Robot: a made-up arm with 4 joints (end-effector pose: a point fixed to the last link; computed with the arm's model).
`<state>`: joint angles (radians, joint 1 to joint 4).
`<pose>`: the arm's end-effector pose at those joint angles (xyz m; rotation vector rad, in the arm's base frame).
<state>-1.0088 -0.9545 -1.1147 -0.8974</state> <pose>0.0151 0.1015 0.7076 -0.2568 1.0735 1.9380</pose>
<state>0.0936 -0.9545 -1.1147 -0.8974</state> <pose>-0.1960 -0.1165 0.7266 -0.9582 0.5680 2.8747</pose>
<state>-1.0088 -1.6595 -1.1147 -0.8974</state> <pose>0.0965 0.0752 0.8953 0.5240 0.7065 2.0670</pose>
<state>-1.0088 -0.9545 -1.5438 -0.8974</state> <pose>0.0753 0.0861 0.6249 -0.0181 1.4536 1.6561</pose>
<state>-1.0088 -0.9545 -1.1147 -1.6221</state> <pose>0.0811 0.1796 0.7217 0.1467 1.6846 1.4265</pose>
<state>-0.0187 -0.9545 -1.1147 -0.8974</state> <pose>-0.1866 -0.0854 0.7291 -0.8793 0.6406 2.7893</pose>
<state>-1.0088 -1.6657 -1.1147 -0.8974</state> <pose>0.0975 0.0745 0.8966 0.5308 0.7028 2.0672</pose>
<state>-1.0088 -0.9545 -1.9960 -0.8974</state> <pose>0.1068 0.0349 0.5341 0.2337 1.7959 1.2938</pose>
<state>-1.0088 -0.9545 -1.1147 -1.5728</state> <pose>0.0756 0.1751 0.7227 0.1193 1.6479 1.4667</pose>
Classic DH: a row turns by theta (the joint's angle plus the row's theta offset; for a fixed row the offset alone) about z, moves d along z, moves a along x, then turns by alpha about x. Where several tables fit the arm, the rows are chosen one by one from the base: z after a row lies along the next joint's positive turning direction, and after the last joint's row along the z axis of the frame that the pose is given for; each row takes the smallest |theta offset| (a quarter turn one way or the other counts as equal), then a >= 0, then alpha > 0; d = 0 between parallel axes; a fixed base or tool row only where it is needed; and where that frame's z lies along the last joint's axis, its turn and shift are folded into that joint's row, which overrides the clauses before.
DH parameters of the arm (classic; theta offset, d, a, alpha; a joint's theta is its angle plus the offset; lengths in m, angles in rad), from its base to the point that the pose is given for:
base (fixed): 1.0164 0.1097 -0.1089 0.2856
joint 1: -1.0347 0.6593 0.0097 1.4219
joint 2: 0.2446 0.0596 0.02 -1.5708
joint 3: -0.1419 0 -0.2828 0
joint 4: 0.1419 -0.25 0.14 1.5708
tool (fixed): -1.5708 0.04 0 0

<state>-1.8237 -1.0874 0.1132 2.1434</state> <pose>0.3089 0.1515 0.8055 1.7307 1.9179 -0.3647</pose>
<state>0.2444 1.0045 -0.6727 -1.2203</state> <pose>0.1853 -0.1241 0.3953 -2.7204 -0.2220 0.7931</pose>
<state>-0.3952 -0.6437 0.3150 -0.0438</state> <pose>-0.1638 -0.2165 0.6290 1.0046 1.7313 -1.7499</pose>
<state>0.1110 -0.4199 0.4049 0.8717</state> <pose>-0.1460 -0.2234 0.5780 0.1032 1.9650 -0.1952</pose>
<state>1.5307 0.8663 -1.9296 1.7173</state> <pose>0.0219 0.1523 0.9445 1.2259 1.5101 0.7466</pose>
